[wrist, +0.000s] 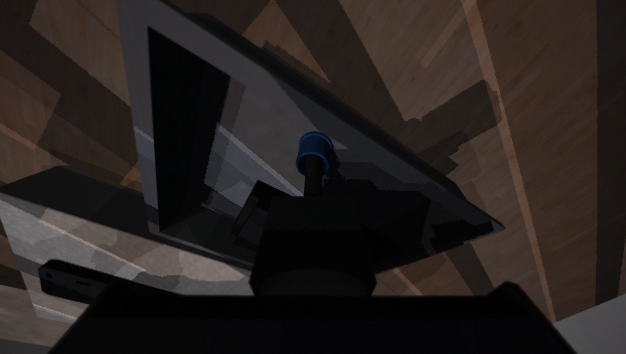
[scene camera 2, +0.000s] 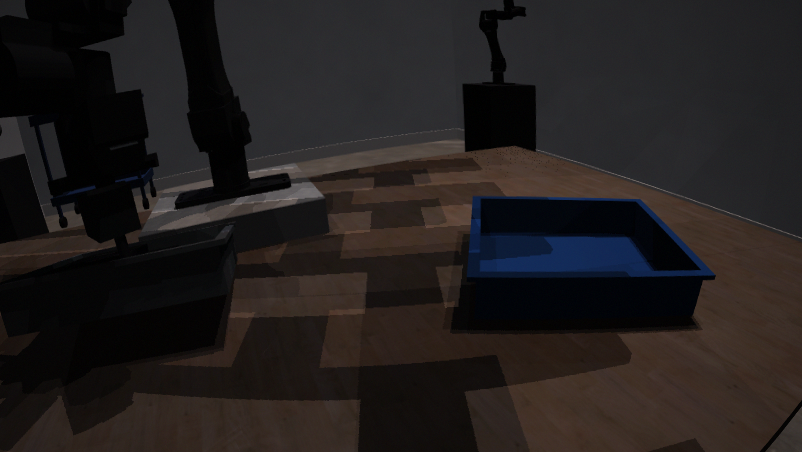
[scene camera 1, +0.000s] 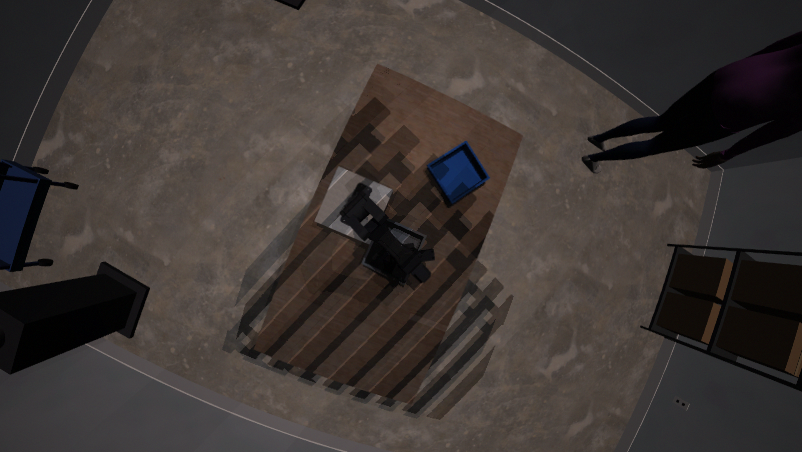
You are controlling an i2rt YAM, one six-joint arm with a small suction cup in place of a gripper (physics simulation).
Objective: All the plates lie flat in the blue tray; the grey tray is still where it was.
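Frame: origin at the arm's base, x ahead, y up, z right, level; millimetres.
Seen in the pictures: end effector, tool point: [wrist: 313, 149] [scene camera 2: 142, 306]; arm's base, origin of the base link: [scene camera 2: 233, 192].
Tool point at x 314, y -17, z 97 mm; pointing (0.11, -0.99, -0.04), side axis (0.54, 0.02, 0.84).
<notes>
Offsets run from my tool point to a thing's middle. Level surfaces: height alone.
The grey tray {dx -61, dy +16, dz +15 mm} [scene camera 1: 413, 239] [scene camera 2: 139, 291] [wrist: 134, 88] sits on the wooden table {dy -36 mm} [scene camera 1: 335, 320] [scene camera 2: 392, 404] right in front of the arm's base, mostly under the dark arm. My blue suction cup [wrist: 314, 149] [scene camera 2: 118, 242] reaches down inside it and presses against its inner face near one wall. The tray looks slightly tipped. The blue tray {dx +61, dy -11, dz -470 mm} [scene camera 1: 459, 174] [scene camera 2: 583, 291] stands apart to the right, and its floor is bare. No plate shows in any view; much of the grey tray's inside is in black shadow.
The arm stands on a pale grey base block [scene camera 1: 335, 202] [scene camera 2: 268, 216]. A person [scene camera 1: 729, 107] stands off the table's far right. A shelf rack [scene camera 1: 729, 253], a blue cart [scene camera 1: 15, 213] and a black pedestal [scene camera 1: 60, 315] [scene camera 2: 499, 115] stand on the floor around.
</notes>
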